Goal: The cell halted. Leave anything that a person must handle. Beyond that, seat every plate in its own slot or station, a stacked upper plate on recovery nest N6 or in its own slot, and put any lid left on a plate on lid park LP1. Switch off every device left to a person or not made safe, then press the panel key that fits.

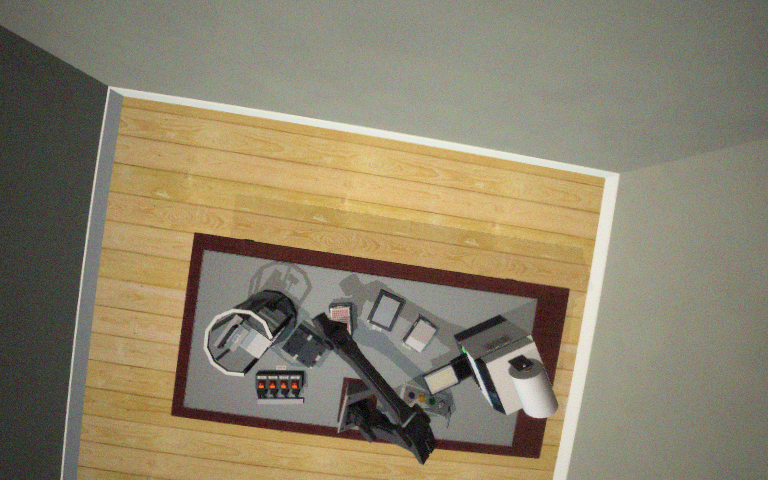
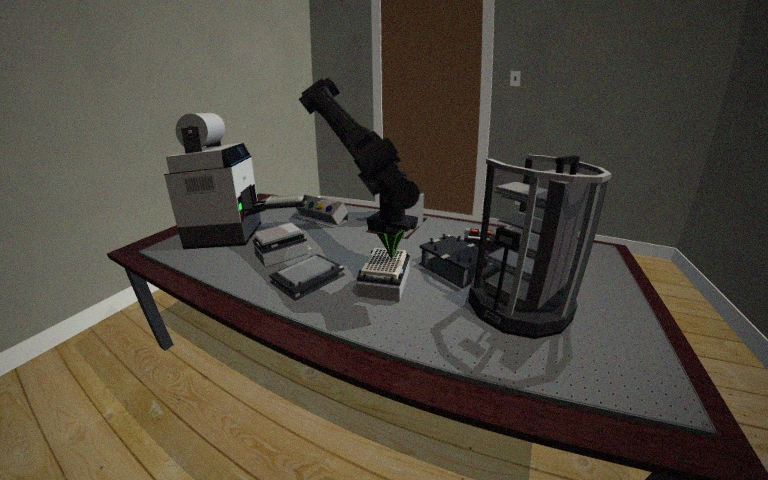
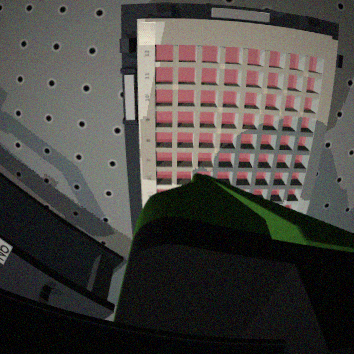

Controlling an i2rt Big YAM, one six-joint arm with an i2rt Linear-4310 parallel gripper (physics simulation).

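Places are measured from the arm's base along level axes (x ahead, y left, z up), in centimetres.
Pixels of known places: gripper, fingertip midpoint: (image 1: 336, 323) (image 2: 392, 256) (image 3: 196, 187); arm's base, link origin: (image 1: 355, 410).
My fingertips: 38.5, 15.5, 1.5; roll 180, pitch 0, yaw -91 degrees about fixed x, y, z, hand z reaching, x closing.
Ahead of a thing's pixels: the offset from my fingertips to its top centre, as dx, dy, dz. "*": to the spot under its first point. Level surfaces: height alone.
A white well plate {+0.9, -1.6, -0.7} (image 1: 339, 313) (image 2: 383, 263) (image 3: 228, 105) with pink wells sits on a grey nest block {* +7.7, +0.5, -4.1} (image 2: 379, 287) in the middle of the perforated table {dz -7.6} (image 2: 606, 350). My gripper (image 2: 391, 251) (image 3: 196, 187) points straight down over the near end of this plate. Its green fingers are pressed together with nothing between them, the tips at or just above the wells. A lidded plate {+8.1, -20.9, -4.3} (image 1: 385, 310) (image 2: 307, 270) lies on a dark nest to the side. Another covered plate {+0.9, -37.9, +0.6} (image 1: 420, 334) (image 2: 278, 237) sits on a taller block beyond it.
A round plate hotel (image 1: 218, 323) (image 2: 518, 323) stands at one end, with a dark station {-14.2, +12.2, -0.1} (image 1: 304, 343) (image 2: 452, 252) beside it. A white device with a paper roll (image 1: 508, 367) (image 2: 208, 201) stands at the other end. A key panel {-30.6, -46.5, +0.7} (image 1: 425, 397) (image 2: 319, 207) and a switch bank {* -33.2, +19.5, -2.6} (image 1: 279, 385) lie near the arm's base.
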